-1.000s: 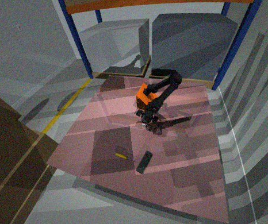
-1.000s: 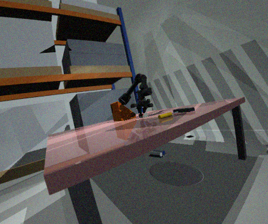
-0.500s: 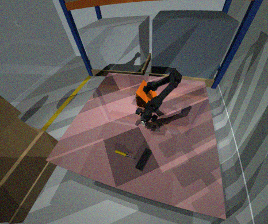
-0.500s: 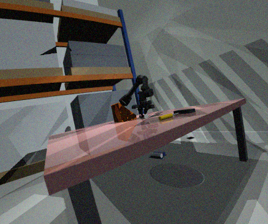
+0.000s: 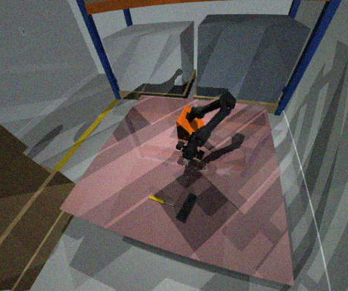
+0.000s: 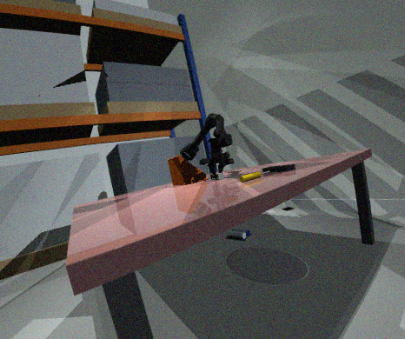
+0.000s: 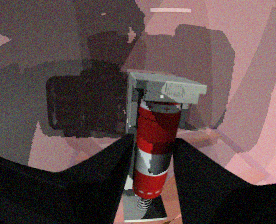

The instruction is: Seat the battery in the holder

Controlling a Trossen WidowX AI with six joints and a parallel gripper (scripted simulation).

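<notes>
My gripper tip is now 10 mm below the battery. Also, from my gripper tip: yellow-handled screwdriver (340 mm ahead, 70 mm to the right); then black flat block (340 mm ahead, 70 mm to the left, 10 mm above).
</notes>
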